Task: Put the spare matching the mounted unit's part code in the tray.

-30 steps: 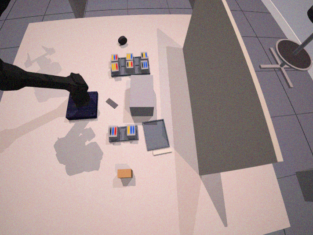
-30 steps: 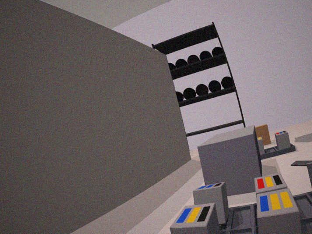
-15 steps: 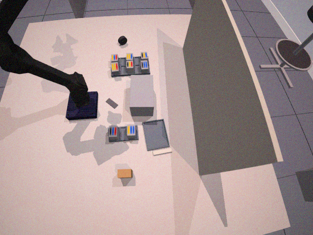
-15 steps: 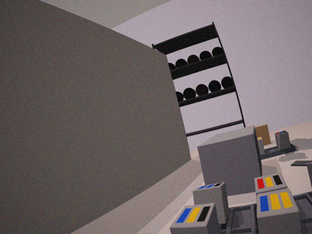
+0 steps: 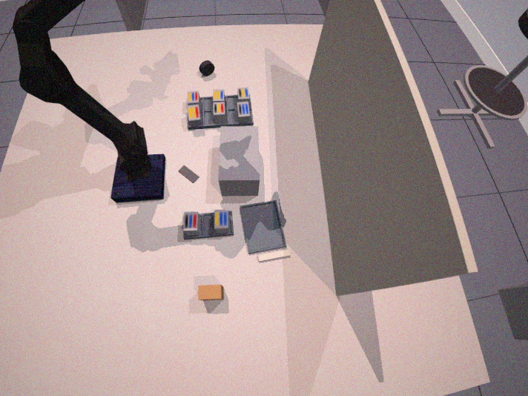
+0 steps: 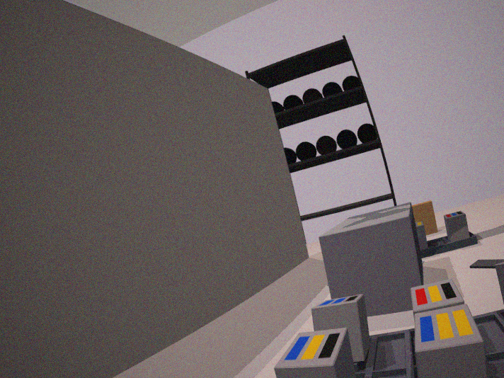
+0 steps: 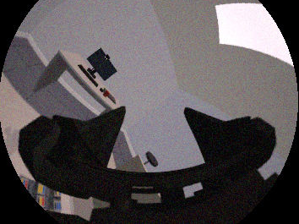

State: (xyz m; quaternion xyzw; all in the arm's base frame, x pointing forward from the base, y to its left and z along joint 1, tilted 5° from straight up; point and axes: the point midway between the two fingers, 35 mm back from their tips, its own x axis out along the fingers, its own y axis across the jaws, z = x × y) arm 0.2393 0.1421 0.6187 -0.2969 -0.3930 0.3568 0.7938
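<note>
Right now my gripper tip is 100 mm past the grey spare, 10 mm to the left of it and 590 mm above it. Also, from my gripper tip: grey tray: 20 mm ahead, 430 mm to the right, 630 mm below; then rack: 120 mm behind, 400 mm to the right, 630 mm below; then grey panel: 230 mm ahead, 300 mm to the right, 410 mm below.
</note>
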